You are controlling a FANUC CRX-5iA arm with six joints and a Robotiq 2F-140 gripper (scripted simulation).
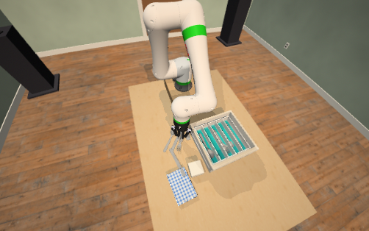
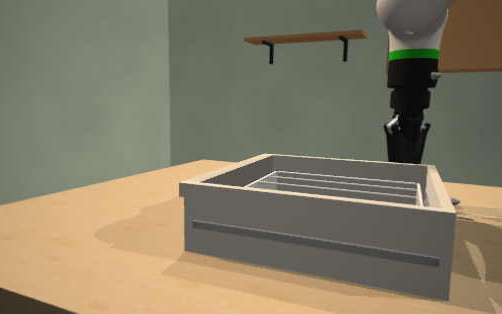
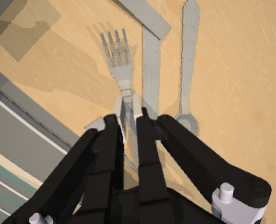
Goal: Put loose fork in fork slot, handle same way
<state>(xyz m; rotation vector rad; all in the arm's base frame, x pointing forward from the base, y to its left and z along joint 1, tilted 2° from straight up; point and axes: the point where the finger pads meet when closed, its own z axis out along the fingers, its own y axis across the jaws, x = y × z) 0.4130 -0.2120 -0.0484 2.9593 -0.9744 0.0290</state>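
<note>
Now: hand 120 mm short of the grey tray, 250 mm to the right of it and 20 mm below it. Round my hand: white block 230 mm ahead, 10 mm below.
</note>
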